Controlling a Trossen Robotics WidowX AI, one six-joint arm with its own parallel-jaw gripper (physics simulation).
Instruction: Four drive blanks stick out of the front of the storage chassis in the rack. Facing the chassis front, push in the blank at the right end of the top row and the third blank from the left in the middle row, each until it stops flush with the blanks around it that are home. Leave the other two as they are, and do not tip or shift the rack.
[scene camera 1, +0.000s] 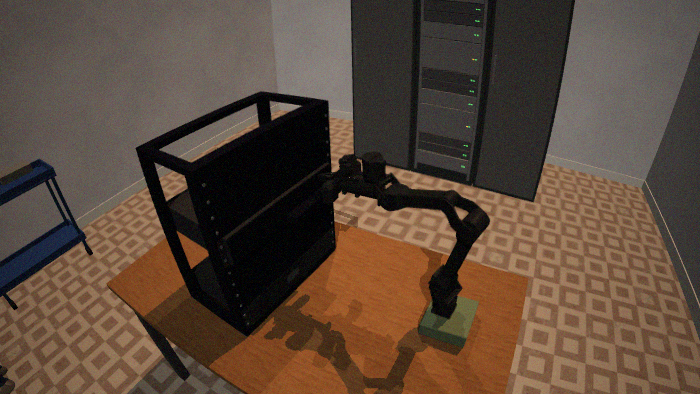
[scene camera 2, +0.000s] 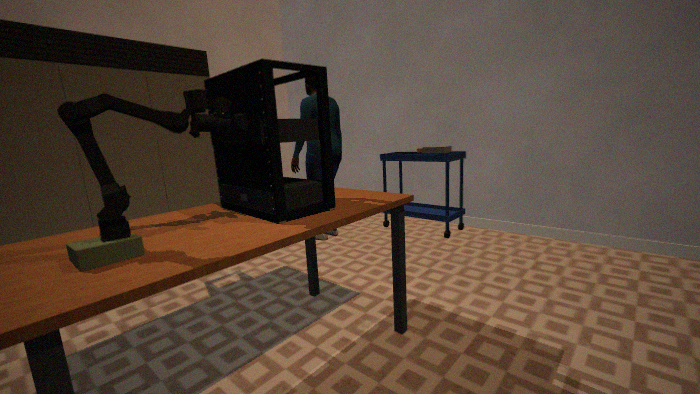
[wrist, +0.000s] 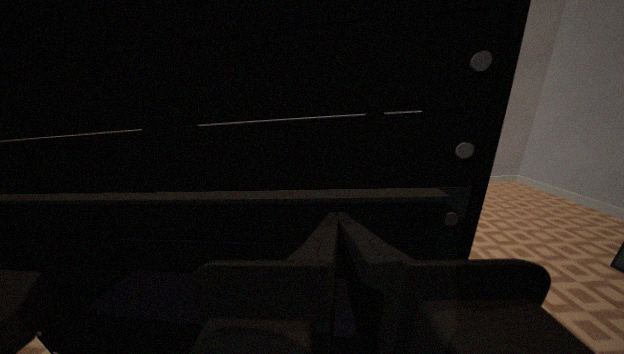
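Seen in the pictures: gripper, fingertip midpoint: (scene camera 1: 318, 175) (scene camera 2: 250, 123) (wrist: 335, 219); arm's base, link origin: (scene camera 1: 444, 308) (scene camera 2: 115, 238).
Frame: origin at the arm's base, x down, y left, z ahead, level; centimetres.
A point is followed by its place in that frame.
The rack (scene camera 1: 200, 120) {x -53.4, y 19.1, z 73.9 cm} (scene camera 2: 324, 125) {x -30.5, y -9.9, z 74.5 cm} stands upright on the table. The storage chassis (scene camera 1: 187, 215) {x -33.6, y 36.5, z 63.6 cm} (scene camera 2: 298, 130) {x -29.0, y -7.1, z 63.4 cm} is mounted in it; its long top edge shows as a lighter strip in scene camera 1 and the wrist view. Its front is very dark: I cannot tell the single blanks apart, nor which stick out. My gripper (scene camera 1: 325, 185) {x -32.3, y -1.3, z 46.5 cm} (scene camera 2: 235, 123) (wrist: 335, 219) {x -32.3, y -1.3, z 46.5 cm} is shut and empty, in front of the chassis towards its right end. In the wrist view the fingertips show just below the strip, left of the rack's right post. Whether they touch a blank is unclear.
The arm stands on a green block (scene camera 1: 462, 320) {x 0.0, y 1.9, z -7.1 cm} (scene camera 2: 105, 252) {x 1.8, y -6.9, z -3.5 cm} on the wooden table (scene camera 1: 380, 260) {x 5.4, y -14.4, z 31.1 cm} (scene camera 2: 350, 200) {x 5.4, y -2.1, z 93.8 cm}. A person (scene camera 2: 310, 110) stands behind the rack. A blue cart (scene camera 1: 30, 182) (scene camera 2: 425, 156) and a tall server cabinet (scene camera 1: 385, 100) stand beyond the table.
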